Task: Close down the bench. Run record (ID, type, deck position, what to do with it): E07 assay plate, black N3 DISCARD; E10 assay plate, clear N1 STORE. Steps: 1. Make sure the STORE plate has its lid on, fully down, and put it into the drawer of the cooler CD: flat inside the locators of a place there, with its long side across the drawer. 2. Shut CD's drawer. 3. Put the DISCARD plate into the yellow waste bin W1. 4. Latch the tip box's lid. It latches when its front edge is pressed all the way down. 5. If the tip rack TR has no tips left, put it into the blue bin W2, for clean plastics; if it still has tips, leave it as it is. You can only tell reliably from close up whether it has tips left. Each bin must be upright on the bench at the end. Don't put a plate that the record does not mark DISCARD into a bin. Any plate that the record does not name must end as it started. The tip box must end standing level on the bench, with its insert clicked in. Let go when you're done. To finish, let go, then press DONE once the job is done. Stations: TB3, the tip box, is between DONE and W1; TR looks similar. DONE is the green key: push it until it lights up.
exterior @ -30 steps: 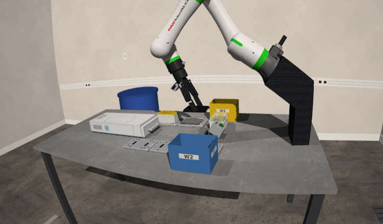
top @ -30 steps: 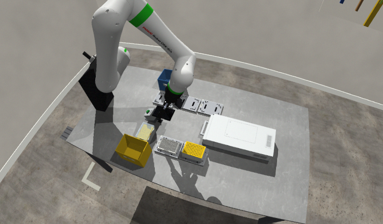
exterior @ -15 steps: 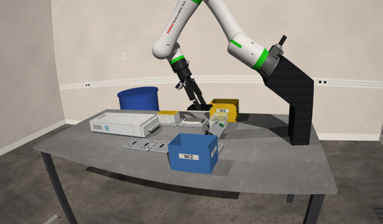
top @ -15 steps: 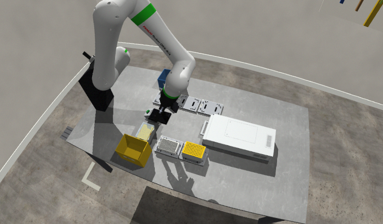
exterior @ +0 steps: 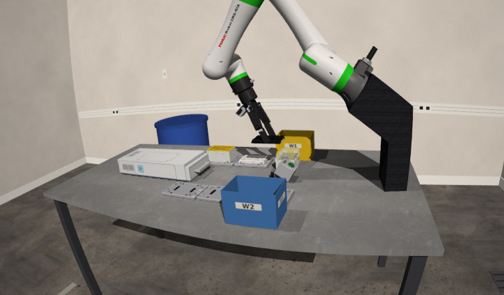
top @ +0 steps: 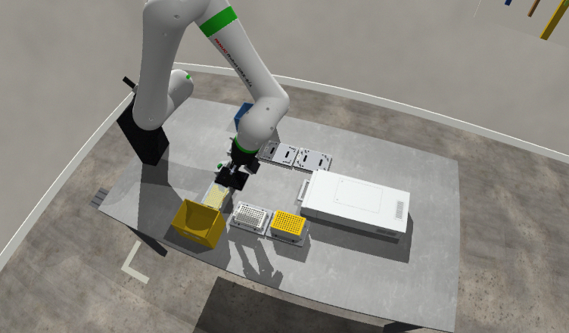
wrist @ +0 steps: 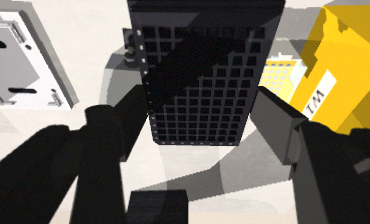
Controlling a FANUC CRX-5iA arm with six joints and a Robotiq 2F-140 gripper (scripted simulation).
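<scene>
Right now the yellow bin W1 is 120 mm behind my hand, 190 mm to the right of it and 130 mm below it. Round my hand: green DONE key: 100 mm behind, 110 mm to the left, 100 mm below; clear tip box lid: 80 mm behind, 50 mm to the right, 110 mm below; black assay plate: 20 mm below.
</scene>
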